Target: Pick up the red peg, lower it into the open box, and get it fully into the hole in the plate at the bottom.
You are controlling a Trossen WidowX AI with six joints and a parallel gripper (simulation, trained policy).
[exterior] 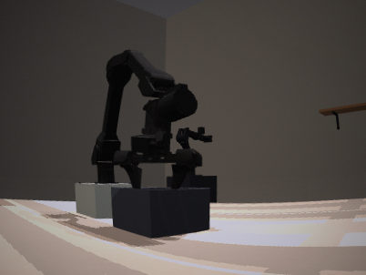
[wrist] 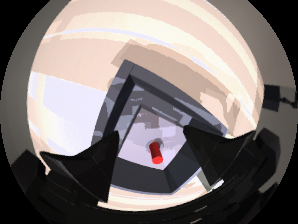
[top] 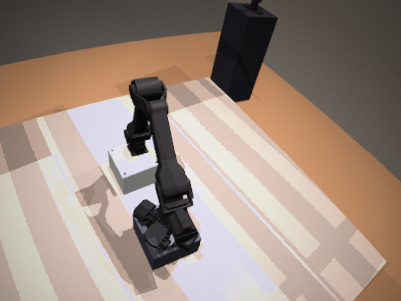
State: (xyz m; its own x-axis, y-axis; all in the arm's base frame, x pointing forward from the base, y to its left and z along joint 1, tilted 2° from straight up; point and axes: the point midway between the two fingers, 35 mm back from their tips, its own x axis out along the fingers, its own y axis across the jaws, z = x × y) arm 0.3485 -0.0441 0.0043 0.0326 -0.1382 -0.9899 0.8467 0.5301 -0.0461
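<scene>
My gripper tip is now 2 cm past the red peg, 3 cm to the right of it and 3 cm above it. From my gripper tip the other things lie so: dark box: 2 cm behind, 3 cm to the left, 5 cm below; then grey plate: 2 cm behind, 3 cm to the left, 3 cm below.
</scene>
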